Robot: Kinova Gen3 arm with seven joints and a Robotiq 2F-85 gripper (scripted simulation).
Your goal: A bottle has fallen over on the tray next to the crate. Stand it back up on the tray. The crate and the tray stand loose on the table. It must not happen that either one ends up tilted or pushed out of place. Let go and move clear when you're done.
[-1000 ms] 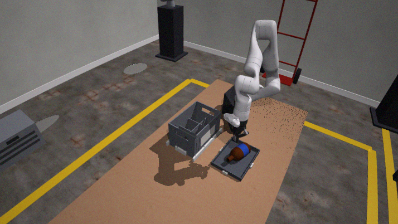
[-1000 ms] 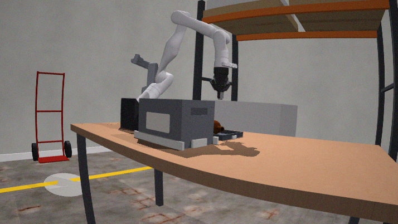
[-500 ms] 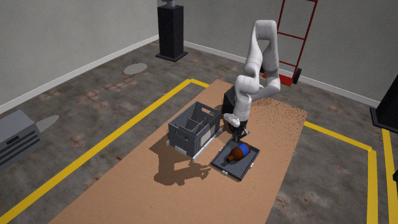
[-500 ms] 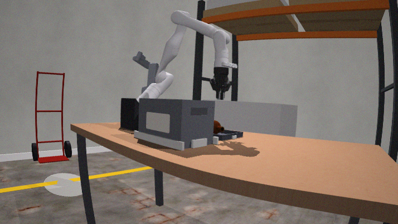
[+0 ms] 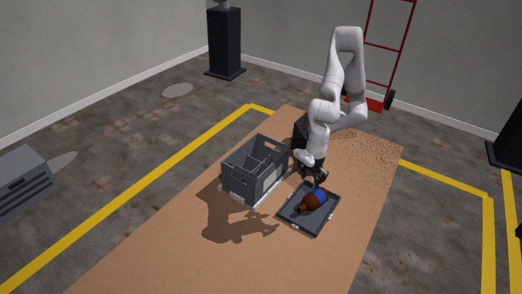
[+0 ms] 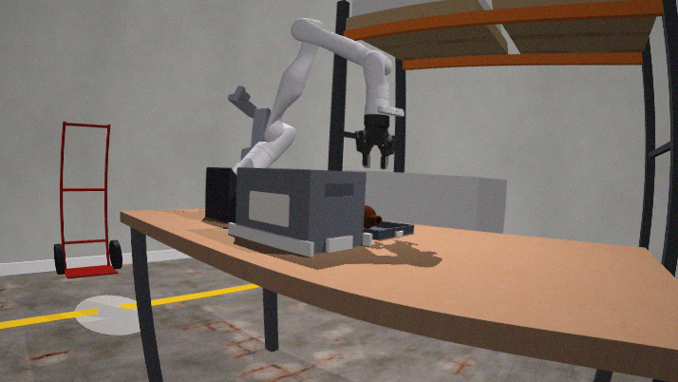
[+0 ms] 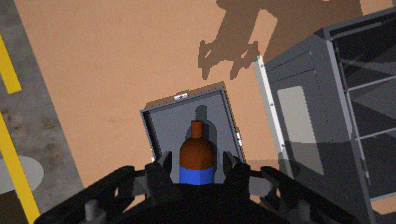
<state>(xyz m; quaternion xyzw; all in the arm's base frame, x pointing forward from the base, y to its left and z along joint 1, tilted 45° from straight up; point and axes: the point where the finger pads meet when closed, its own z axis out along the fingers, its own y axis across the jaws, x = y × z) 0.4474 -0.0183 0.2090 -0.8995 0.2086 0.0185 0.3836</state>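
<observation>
My gripper is now 4 cm past the brown bottle, 2 cm to the right of it and 16 cm above it. The rest, counted from my hand: grey crate: 6 cm behind, 27 cm to the right, 12 cm below; then dark tray: 4 cm behind, 2 cm to the left, 19 cm below.
</observation>
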